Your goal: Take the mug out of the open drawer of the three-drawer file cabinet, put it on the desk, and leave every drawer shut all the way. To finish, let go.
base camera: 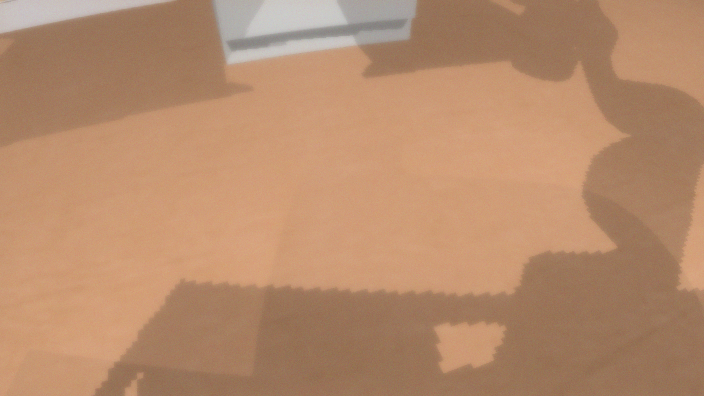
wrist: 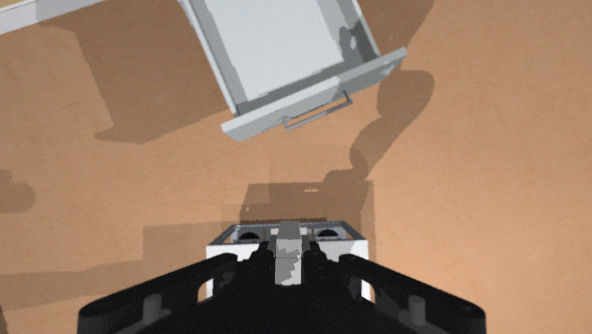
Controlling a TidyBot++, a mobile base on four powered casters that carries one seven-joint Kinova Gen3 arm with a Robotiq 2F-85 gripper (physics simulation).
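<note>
In the wrist view my gripper [wrist: 289,248] is shut on a small grey piece that I take for the mug [wrist: 287,237]; only this part of it shows between the black fingers. The gripper hangs high over the orange floor, back from the file cabinet. The cabinet's open drawer [wrist: 301,104] is pulled out at the top of the view, its pale inside bare and its bar handle [wrist: 320,113] facing me. In the base camera view only the cabinet's low front [base camera: 317,27] shows at the top edge.
My white base [wrist: 233,251] shows under the gripper. A pale strip [base camera: 56,13] runs along the top left, and I cannot tell what it is. Shadows of the arm and base fall across the floor [base camera: 350,190].
</note>
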